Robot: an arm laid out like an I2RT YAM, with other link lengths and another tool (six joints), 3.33 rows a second.
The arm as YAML. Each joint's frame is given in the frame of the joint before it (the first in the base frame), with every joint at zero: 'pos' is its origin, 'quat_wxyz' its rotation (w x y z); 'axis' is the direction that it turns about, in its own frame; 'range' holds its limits. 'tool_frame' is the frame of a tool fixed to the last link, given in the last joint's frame.
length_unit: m
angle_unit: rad
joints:
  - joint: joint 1
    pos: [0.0, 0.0, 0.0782]
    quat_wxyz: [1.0, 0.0, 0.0, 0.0]
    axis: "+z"
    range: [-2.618, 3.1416]
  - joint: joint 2
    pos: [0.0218, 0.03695, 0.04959]
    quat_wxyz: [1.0, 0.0, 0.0, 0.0]
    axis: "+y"
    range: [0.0, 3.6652]
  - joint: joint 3
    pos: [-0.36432, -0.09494, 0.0]
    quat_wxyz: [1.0, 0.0, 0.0, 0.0]
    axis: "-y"
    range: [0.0, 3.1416]
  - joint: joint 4
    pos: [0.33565, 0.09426, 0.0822]
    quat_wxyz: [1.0, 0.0, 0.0, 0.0]
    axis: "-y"
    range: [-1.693, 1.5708]
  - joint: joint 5
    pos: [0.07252, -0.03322, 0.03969]
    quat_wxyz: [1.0, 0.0, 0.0, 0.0]
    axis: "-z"
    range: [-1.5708, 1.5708]
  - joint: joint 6
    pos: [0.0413, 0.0, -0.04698]
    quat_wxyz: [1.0, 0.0, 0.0, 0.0]
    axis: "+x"
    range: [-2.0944, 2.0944]
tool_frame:
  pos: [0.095, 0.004, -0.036]
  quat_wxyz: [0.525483, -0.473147, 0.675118, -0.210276]
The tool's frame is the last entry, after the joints.
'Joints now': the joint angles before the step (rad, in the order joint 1, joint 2, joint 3, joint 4, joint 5, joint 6). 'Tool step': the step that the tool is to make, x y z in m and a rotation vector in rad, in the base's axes. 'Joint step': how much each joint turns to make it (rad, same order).
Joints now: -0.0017, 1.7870, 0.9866, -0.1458, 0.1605, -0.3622
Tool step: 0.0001, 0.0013, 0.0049, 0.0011, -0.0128, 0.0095
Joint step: 0.0016, -0.0125, -0.0028, 0.0041, -0.0056, -0.0058
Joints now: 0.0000, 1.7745, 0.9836, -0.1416, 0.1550, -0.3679
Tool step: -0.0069, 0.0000, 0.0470, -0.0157, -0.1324, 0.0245
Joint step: 0.0012, -0.1300, -0.0427, 0.0494, -0.0031, -0.0283
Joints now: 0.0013, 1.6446, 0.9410, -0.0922, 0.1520, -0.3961
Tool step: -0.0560, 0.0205, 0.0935, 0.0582, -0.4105, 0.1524
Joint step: 0.0018, -0.3924, -0.2333, 0.2551, -0.1560, -0.0358
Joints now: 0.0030, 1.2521, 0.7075, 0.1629, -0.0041, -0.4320
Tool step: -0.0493, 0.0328, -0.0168, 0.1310, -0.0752, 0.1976
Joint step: -0.0014, -0.1594, -0.1878, 0.1112, -0.2313, 0.0572
